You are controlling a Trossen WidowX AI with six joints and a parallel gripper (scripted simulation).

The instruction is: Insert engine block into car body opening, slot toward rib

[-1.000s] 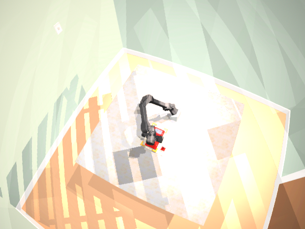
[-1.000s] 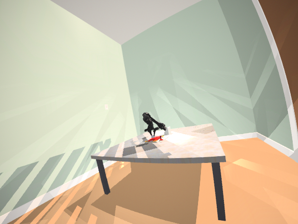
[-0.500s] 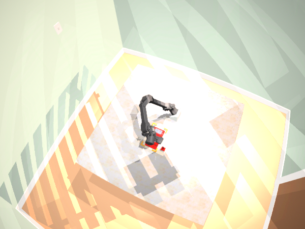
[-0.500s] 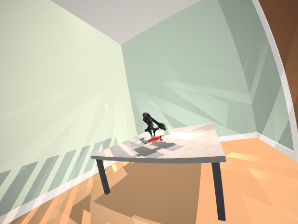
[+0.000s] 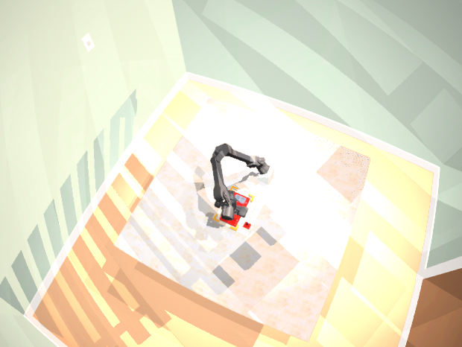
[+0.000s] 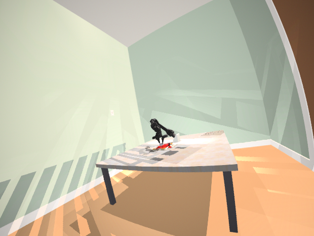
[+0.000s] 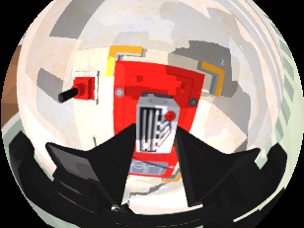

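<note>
My gripper tip is 1 cm above the engine block.
</note>
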